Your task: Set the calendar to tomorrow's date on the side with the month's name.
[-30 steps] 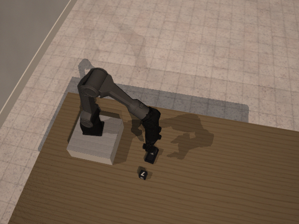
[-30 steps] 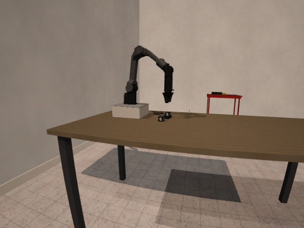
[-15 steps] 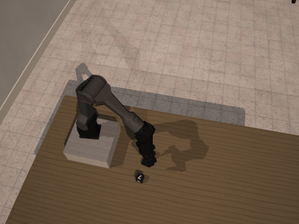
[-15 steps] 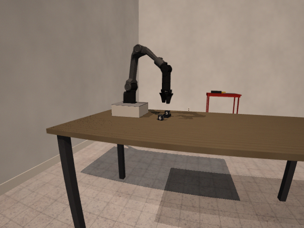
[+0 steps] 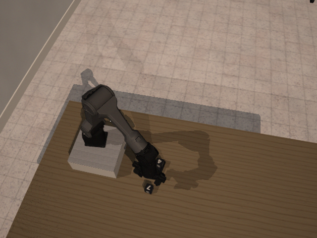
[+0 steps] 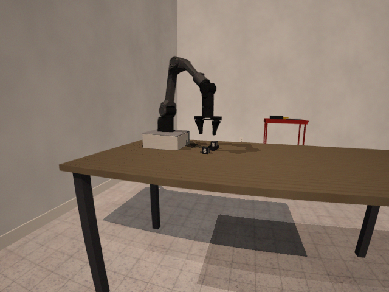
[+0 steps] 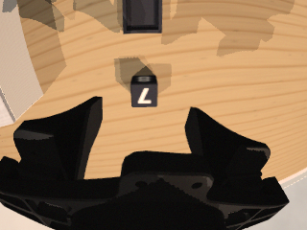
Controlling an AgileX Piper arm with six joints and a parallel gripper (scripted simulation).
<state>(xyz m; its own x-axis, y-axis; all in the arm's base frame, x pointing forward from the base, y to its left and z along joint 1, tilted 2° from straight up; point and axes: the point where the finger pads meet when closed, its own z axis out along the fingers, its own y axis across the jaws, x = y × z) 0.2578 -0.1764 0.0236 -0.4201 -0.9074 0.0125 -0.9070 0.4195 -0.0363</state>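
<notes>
Right now the black number cube is 8 cm below my hand, 1 cm to the right of it and 1 cm behind it. Also, from my hand: tray: 9 cm to the left, 9 cm below, 2 cm ahead.
</notes>
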